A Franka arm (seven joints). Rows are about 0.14 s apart.
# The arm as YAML. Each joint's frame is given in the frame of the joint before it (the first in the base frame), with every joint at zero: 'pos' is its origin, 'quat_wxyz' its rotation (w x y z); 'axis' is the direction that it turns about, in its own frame. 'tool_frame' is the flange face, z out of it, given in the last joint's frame.
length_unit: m
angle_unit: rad
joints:
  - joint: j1
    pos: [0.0, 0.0, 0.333]
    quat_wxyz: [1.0, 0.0, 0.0, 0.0]
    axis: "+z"
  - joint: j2
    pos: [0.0, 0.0, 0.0]
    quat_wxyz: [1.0, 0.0, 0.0, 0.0]
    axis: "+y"
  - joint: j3
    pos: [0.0, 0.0, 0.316]
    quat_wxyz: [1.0, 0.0, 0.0, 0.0]
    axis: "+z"
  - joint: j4
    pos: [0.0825, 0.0, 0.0]
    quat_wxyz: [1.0, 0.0, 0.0, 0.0]
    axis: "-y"
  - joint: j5
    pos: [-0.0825, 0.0, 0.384]
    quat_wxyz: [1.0, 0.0, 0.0, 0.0]
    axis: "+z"
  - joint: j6
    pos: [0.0, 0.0, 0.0]
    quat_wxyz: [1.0, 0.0, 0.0, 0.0]
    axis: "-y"
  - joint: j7
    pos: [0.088, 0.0, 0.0]
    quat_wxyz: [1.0, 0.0, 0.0, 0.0]
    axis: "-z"
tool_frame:
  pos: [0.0, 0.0, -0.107]
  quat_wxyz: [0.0, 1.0, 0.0, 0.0]
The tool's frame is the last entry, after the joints.
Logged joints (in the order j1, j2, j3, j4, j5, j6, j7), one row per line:
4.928, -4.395, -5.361, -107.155, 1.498, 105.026, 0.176
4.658, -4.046, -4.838, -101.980, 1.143, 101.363, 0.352
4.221, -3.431, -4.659, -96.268, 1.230, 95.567, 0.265
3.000, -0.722, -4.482, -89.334, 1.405, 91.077, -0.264
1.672, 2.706, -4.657, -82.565, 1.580, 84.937, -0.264
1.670, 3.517, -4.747, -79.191, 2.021, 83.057, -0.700
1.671, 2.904, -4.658, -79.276, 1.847, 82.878, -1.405
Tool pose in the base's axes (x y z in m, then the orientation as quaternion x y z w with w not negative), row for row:
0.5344, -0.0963, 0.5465, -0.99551, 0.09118, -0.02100, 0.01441
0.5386, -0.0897, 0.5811, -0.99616, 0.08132, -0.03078, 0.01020
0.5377, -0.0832, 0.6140, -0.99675, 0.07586, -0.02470, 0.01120
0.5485, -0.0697, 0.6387, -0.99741, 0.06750, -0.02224, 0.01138
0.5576, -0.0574, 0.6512, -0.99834, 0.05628, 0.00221, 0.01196
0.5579, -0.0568, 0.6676, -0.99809, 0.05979, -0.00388, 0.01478
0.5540, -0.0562, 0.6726, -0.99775, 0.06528, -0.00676, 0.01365
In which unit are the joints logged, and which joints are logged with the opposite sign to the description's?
The joints are logged in degrees. Opposite sign: j1, j7.
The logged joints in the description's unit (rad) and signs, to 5 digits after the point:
-0.08601, -0.07671, -0.09357, -1.87021, 0.02615, 1.83305, -0.00307
-0.08130, -0.07062, -0.08444, -1.77989, 0.01995, 1.76912, -0.00614
-0.07367, -0.05988, -0.08131, -1.68019, 0.02147, 1.66796, -0.00463
-0.05236, -0.01260, -0.07823, -1.55917, 0.02452, 1.58959, 0.00461
-0.02918, 0.04723, -0.08128, -1.44103, 0.02758, 1.48243, 0.00461
-0.02915, 0.06138, -0.08285, -1.38214, 0.03527, 1.44962, 0.01222
-0.02916, 0.05068, -0.08130, -1.38363, 0.03224, 1.44649, 0.02452

